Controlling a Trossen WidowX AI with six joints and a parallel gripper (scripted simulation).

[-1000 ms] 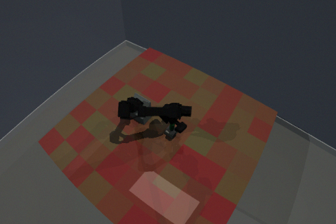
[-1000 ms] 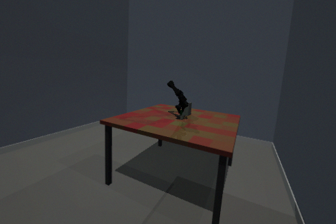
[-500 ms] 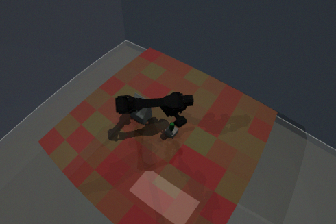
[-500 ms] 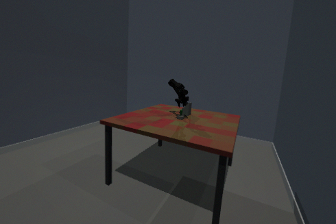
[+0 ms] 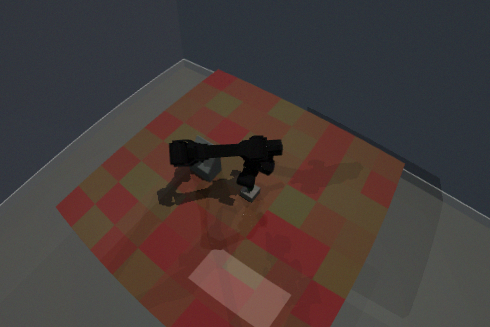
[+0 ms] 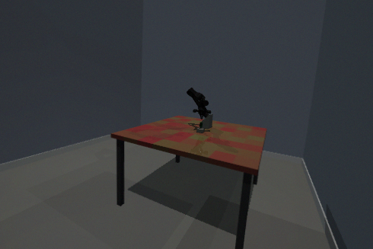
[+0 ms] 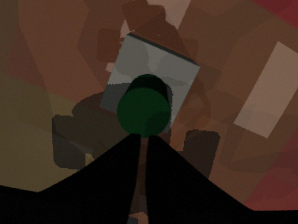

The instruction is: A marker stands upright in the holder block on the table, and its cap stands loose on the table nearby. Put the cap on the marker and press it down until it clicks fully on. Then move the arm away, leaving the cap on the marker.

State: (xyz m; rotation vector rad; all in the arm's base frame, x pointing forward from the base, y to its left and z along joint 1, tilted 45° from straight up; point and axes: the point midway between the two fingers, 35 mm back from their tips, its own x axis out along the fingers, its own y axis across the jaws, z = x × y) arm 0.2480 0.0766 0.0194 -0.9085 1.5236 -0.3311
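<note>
My gripper tip is 60 mm above the dark green cap. The rest, counted from my gripper tip: holder block 120 mm below.
</note>
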